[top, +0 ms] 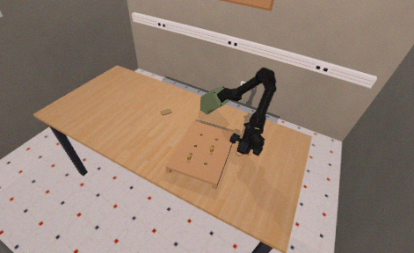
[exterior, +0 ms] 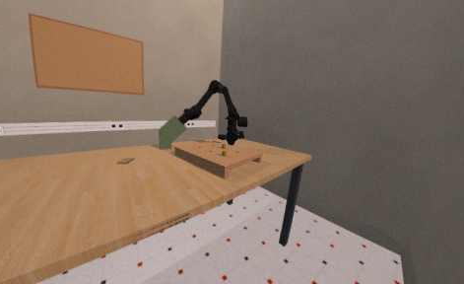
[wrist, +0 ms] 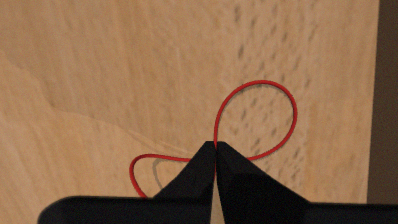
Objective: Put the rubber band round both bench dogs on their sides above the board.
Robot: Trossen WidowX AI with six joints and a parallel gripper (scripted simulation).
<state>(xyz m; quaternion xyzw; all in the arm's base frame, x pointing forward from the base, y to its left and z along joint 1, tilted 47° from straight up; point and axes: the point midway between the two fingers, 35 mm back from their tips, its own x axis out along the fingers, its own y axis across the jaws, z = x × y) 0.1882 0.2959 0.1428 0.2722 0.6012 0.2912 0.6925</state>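
Right now the wooden board is 16 cm ahead of my hand and 18 cm to the right of it. Round my hand: small tan piece: 5 cm ahead, 61 cm to the right, 3 cm below.
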